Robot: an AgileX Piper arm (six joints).
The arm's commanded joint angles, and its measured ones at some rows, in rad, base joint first. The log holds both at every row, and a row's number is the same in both.
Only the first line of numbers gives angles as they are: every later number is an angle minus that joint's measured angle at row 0.
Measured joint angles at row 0: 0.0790 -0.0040 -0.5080 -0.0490 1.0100 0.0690
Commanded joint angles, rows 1 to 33: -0.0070 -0.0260 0.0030 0.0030 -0.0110 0.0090; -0.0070 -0.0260 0.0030 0.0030 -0.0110 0.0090; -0.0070 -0.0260 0.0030 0.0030 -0.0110 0.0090; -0.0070 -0.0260 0.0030 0.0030 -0.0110 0.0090; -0.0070 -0.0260 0.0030 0.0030 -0.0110 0.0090; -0.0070 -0.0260 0.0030 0.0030 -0.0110 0.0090; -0.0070 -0.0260 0.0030 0.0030 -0.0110 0.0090; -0.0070 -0.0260 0.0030 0.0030 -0.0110 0.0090; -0.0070 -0.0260 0.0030 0.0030 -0.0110 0.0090; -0.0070 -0.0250 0.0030 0.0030 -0.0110 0.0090; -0.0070 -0.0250 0.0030 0.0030 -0.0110 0.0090; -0.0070 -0.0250 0.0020 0.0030 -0.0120 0.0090; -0.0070 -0.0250 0.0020 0.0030 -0.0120 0.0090; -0.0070 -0.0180 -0.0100 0.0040 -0.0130 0.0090; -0.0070 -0.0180 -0.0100 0.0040 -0.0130 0.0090; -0.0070 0.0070 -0.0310 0.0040 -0.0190 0.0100; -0.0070 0.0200 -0.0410 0.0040 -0.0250 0.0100; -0.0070 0.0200 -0.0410 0.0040 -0.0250 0.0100; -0.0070 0.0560 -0.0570 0.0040 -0.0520 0.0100; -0.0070 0.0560 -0.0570 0.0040 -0.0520 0.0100; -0.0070 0.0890 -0.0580 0.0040 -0.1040 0.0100; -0.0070 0.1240 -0.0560 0.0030 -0.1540 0.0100; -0.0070 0.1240 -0.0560 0.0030 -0.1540 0.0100; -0.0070 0.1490 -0.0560 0.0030 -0.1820 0.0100; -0.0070 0.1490 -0.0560 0.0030 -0.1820 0.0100; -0.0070 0.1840 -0.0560 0.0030 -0.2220 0.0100; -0.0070 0.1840 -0.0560 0.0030 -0.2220 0.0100; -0.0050 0.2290 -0.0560 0.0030 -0.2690 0.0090; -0.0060 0.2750 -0.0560 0.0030 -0.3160 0.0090; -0.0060 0.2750 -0.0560 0.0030 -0.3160 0.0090; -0.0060 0.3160 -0.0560 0.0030 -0.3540 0.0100; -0.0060 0.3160 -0.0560 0.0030 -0.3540 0.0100; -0.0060 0.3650 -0.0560 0.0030 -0.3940 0.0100
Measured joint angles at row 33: 0.0000 0.3130 -0.0490 0.0010 -0.3240 0.0000
